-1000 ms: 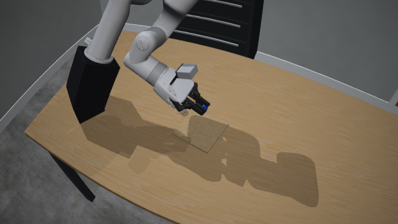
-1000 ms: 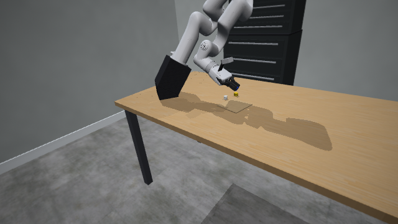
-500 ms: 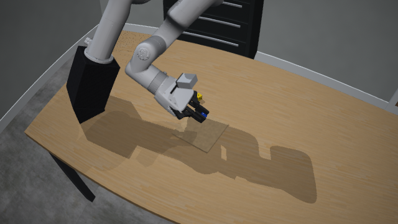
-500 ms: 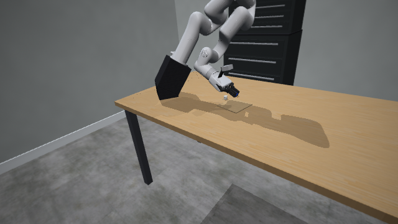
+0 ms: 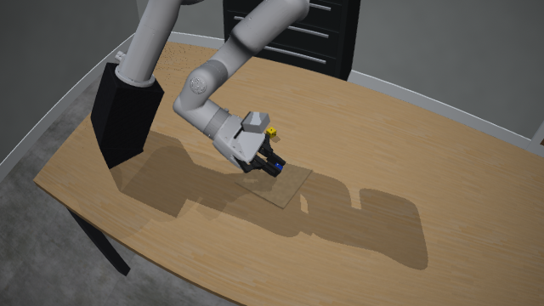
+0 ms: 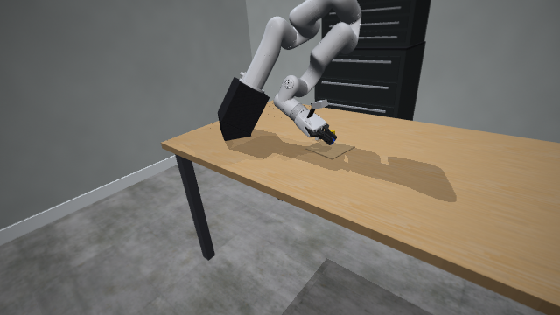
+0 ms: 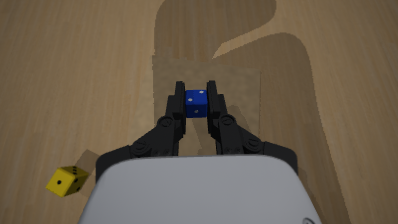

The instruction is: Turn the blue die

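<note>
The blue die is 10 mm ahead of my hand and 10 mm below it. Round my hand: white die: 90 mm behind, 50 mm to the left, 30 mm below; yellow die: 70 mm behind, 120 mm to the left, 30 mm below; mat: 40 mm below.
</note>
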